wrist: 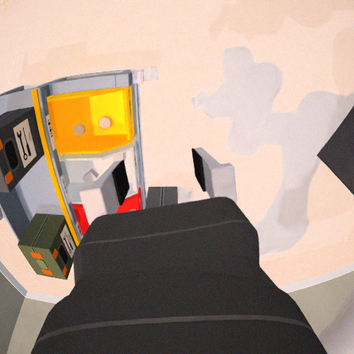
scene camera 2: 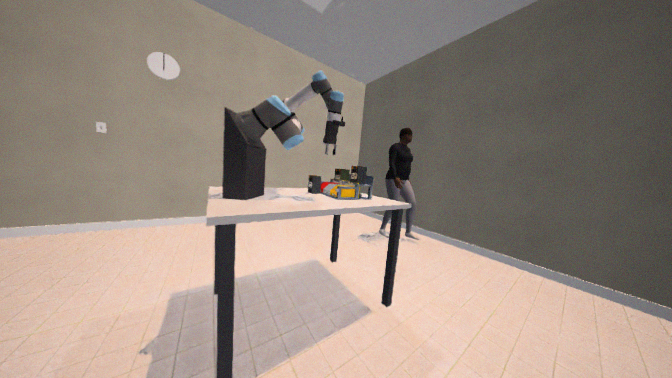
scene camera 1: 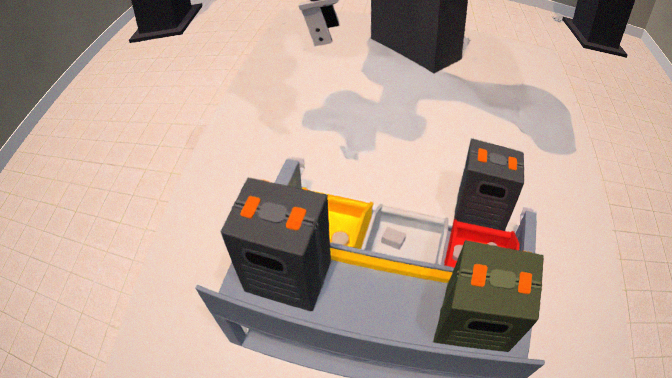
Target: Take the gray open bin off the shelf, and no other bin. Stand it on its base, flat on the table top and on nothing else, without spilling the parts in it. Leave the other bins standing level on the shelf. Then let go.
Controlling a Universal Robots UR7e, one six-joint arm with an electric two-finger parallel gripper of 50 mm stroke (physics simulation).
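Places are measured from the arm's base along level axes (x right, y down, z ahead), in millimetres.
Where they show: gripper, between the fingertips: (scene camera 2: 330, 154) (scene camera 1: 327, 34); arm's base, origin of its link: (scene camera 2: 247, 128).
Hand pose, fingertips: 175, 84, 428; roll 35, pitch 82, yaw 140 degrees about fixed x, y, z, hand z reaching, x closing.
Note:
Things, the pixels of their top centre, and the offset from my fingertips, as dx, dy, dz. "pt": a spot on its surface instead. Level surfaces: height alone.
- gray open bin, centre of its top: (scene camera 1: 405, 243) (scene camera 2: 337, 184) -102, +192, +177
- shelf, a spot on its surface: (scene camera 1: 385, 305) pt -77, +171, +276
- yellow bin, centre of its top: (scene camera 1: 317, 225) (scene camera 2: 345, 186) +7, +192, +153
- red bin, centre of its top: (scene camera 1: 485, 259) -211, +192, +203
- blocky part, centre of its top: (scene camera 1: 394, 235) -93, +249, +124
- table top, height of its surface: dy +273
- green case, centre of its top: (scene camera 1: 502, 279) (scene camera 2: 342, 169) -189, +76, +301
- smaller dark case, centre of its top: (scene camera 1: 498, 158) (scene camera 2: 315, 175) -238, +142, +71
The gray open bin (scene camera 1: 425, 245) (wrist: 111, 164) sits level on the shelf (scene camera 1: 385, 305) (wrist: 37, 187), between the yellow bin (scene camera 1: 350, 225) (wrist: 72, 107) and the red bin (scene camera 1: 485, 231) (wrist: 131, 204). A blocky part (scene camera 1: 393, 237) (wrist: 90, 175) lies in it. My gripper (scene camera 2: 330, 151) (wrist: 159, 167) is open and empty, high above the table top (scene camera 2: 300, 205) (wrist: 175, 60), with its fingers pointing down. In the wrist view its left finger covers some of the gray and red bins. In scene camera 1 part of it shows at the top, well away from the shelf.
A dark case (scene camera 1: 275, 240) (wrist: 20, 145) and a green case (scene camera 1: 490, 295) (wrist: 45, 245) stand on the shelf's upper board. A smaller dark case (scene camera 1: 492, 185) (scene camera 2: 314, 184) (wrist: 162, 196) stands on the table beside the red bin. A person (scene camera 2: 400, 165) stands beyond the table.

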